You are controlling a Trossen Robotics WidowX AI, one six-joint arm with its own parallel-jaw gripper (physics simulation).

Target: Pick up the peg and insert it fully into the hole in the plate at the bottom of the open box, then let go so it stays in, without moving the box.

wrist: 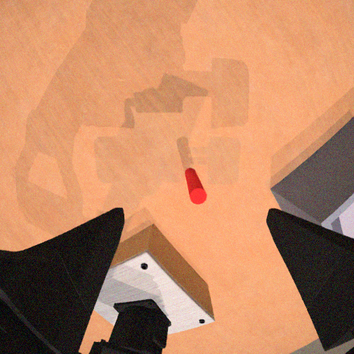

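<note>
The red peg (195,186) stands upright on the table, seen from above, near the middle of the wrist view. My gripper (197,215) is open, with one black finger on each side of the view; nothing is between the fingers. The peg shows just beyond the gap between the fingertips. The grey open box (320,180) shows in part at the right edge, partly covered by the right finger. A bit of its pale inside shows; the hole in its plate does not show.
A brown block with a brushed metal top (177,305) and a black fitting (140,327) stands at the lower middle, close to the left finger. Shadows of the arm fall on the orange table (290,60). A grey surface shows at the bottom right.
</note>
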